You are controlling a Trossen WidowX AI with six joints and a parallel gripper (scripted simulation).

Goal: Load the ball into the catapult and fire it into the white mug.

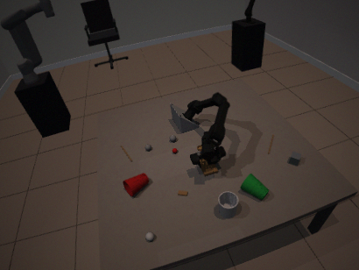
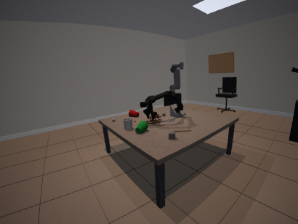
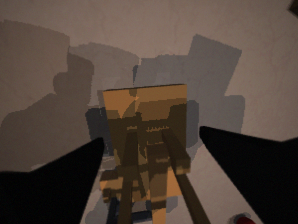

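The red ball lies 210 mm behind my gripper tip, 140 mm to the right of it and 20 mm below it. The rest, counted from my gripper tip: wooden catapult 60 mm behind, 20 mm to the left, 20 mm above; white mug 280 mm ahead, 20 mm to the right; small wood block 100 mm ahead, 190 mm to the right, 30 mm below.
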